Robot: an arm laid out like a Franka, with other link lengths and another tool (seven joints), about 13 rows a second.
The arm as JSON. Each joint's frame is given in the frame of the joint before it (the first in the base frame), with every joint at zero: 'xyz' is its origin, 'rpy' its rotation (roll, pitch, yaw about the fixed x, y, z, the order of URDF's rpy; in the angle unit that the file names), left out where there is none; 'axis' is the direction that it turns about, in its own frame. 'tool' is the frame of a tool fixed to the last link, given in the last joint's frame.
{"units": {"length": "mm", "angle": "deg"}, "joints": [
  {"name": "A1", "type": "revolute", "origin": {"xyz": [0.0, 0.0, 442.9]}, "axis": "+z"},
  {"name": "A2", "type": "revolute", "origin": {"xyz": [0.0, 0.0, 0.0]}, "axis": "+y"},
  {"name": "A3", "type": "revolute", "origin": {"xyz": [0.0, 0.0, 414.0]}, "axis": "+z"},
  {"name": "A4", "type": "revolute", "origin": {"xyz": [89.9, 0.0, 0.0]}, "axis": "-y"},
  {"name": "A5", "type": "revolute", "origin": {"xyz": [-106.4, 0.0, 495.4]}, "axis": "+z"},
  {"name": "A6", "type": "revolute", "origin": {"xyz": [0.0, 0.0, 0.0]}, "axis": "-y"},
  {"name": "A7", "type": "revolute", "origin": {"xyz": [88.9, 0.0, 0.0]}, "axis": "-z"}
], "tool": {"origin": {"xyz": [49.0, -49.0, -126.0], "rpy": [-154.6, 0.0, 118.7]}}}
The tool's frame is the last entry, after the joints.
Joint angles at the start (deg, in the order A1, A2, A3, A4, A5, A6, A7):
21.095 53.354 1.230 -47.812 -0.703 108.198 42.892
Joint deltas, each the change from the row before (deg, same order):
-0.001 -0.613 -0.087 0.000 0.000 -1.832 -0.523
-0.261 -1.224 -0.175 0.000 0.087 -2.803 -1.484
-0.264 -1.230 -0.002 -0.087 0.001 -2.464 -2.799
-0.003 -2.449 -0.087 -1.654 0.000 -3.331 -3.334
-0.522 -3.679 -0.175 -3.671 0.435 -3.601 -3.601
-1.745 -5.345 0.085 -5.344 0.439 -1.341 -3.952
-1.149 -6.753 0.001 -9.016 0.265 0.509 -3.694
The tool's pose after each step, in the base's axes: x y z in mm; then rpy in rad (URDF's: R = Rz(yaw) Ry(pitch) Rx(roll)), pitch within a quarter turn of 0, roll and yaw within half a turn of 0. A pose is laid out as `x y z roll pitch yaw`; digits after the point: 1 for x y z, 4 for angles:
950.5 302.8 519.6 -2.7961 -0.0277 1.7159
946.8 295.0 536.0 -2.7700 -0.0182 1.7345
944.2 289.5 552.0 -2.7481 -0.0106 1.7785
934.2 285.6 570.6 -2.7048 -0.0014 1.8358
919.5 271.1 587.1 -2.6420 -0.0030 1.8871
905.4 239.5 615.8 -2.6192 -0.0152 1.9264
878.4 214.3 629.1 -2.5901 -0.0262 1.9704

